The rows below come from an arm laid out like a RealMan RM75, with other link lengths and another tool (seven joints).
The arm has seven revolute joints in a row. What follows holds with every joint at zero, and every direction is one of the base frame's. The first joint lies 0.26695 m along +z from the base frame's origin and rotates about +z. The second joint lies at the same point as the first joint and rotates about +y. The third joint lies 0.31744 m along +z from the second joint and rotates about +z. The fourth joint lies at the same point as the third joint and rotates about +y. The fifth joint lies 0.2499 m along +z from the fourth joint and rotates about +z. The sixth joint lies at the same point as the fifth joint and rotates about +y. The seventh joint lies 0.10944 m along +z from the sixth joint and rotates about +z. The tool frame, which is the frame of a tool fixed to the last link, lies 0.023 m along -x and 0.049 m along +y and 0.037 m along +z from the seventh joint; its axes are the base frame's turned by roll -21.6, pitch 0 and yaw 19.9 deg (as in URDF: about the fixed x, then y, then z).
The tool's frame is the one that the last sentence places.
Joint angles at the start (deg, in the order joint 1, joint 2, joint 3, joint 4, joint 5, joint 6, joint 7):
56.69 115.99 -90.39 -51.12 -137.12 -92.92 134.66
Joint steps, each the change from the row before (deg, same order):
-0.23 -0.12 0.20 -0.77 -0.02 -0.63 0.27
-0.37 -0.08 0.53 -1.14 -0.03 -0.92 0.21
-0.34 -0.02 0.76 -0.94 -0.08 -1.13 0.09
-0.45 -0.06 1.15 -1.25 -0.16 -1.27 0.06
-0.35 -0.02 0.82 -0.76 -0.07 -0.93 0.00
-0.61 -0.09 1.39 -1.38 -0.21 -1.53 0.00
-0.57 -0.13 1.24 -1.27 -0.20 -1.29 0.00
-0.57 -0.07 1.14 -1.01 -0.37 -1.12 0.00
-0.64 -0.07 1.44 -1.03 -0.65 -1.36 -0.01
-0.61 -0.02 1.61 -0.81 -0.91 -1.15 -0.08
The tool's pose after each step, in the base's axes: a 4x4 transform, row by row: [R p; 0 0 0 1], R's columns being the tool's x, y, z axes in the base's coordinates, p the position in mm. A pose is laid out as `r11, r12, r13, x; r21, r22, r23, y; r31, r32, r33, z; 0, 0, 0, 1`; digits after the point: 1 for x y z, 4 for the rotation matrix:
0.6241, -0.7324, 0.2723, 112.6; -0.6201, -0.6763, -0.3978, 405.7; 0.4754, 0.0794, -0.8762, -78.8; 0, 0, 0, 1
0.6252, -0.7335, 0.2666, 110.8; -0.6215, -0.6745, -0.3984, 404.8; 0.4721, 0.0834, -0.8776, -75.0; 0, 0, 0, 1
0.6239, -0.7372, 0.2594, 109.5; -0.6239, -0.6697, -0.4028, 403.6; 0.4707, 0.0895, -0.8777, -71.1; 0, 0, 0, 1
0.6244, -0.7405, 0.2485, 107.8; -0.6282, -0.6651, -0.4037, 403.0; 0.4643, 0.0960, -0.8805, -65.4; 0, 0, 0, 1
0.6232, -0.7443, 0.2399, 107.2; -0.6318, -0.6600, -0.4064, 402.3; 0.4609, 0.1017, -0.8816, -61.5; 0, 0, 0, 1
0.6218, -0.7495, 0.2274, 106.7; -0.6381, -0.6531, -0.4078, 401.4; 0.4542, 0.1085, -0.8843, -54.3; 0, 0, 0, 1
0.6207, -0.7535, 0.2168, 106.5; -0.6443, -0.6477, -0.4066, 401.0; 0.4467, 0.1127, -0.8875, -47.5; 0, 0, 0, 1
0.6167, -0.7590, 0.2087, 107.7; -0.6519, -0.6411, -0.4050, 400.5; 0.4412, 0.1137, -0.8902, -41.7; 0, 0, 0, 1
0.6088, -0.7674, 0.2012, 110.0; -0.6627, -0.6314, -0.4027, 400.2; 0.4361, 0.1118, -0.8929, -34.8; 0, 0, 0, 1
0.5990, -0.7769, 0.1941, 113.2; -0.6762, -0.6206, -0.3970, 400.7; 0.4288, 0.1066, -0.8971, -28.1; 0, 0, 0, 1

